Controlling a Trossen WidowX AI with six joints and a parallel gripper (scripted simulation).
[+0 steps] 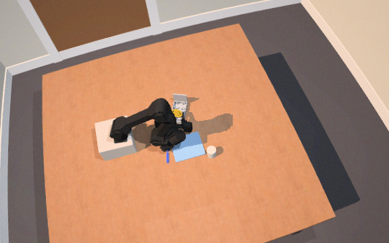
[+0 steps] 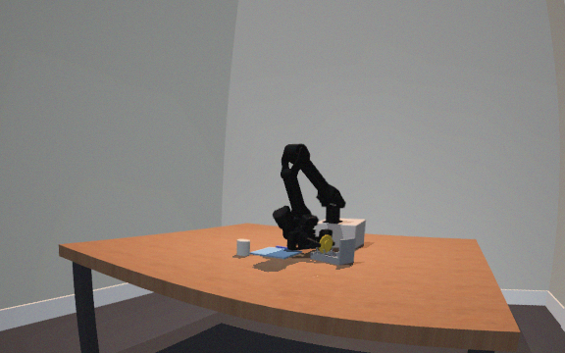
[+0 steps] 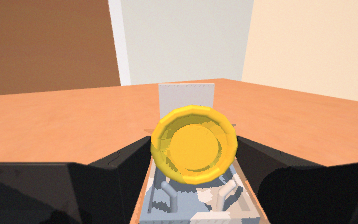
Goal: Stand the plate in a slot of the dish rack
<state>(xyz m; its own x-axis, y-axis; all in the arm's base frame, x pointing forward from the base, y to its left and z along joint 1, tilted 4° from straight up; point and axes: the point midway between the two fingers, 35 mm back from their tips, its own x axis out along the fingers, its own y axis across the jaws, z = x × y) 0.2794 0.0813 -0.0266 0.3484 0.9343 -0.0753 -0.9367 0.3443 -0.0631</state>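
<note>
Right now my gripper tip is 10 mm to the left of the yellow plate. Also, from my gripper tip: blue spoon 80 mm behind, 200 mm to the right, 50 mm below; grey dish rack 10 mm ahead, 20 mm to the left, 30 mm below; light blue mat 20 mm ahead, 180 mm to the right, 50 mm below.
</note>
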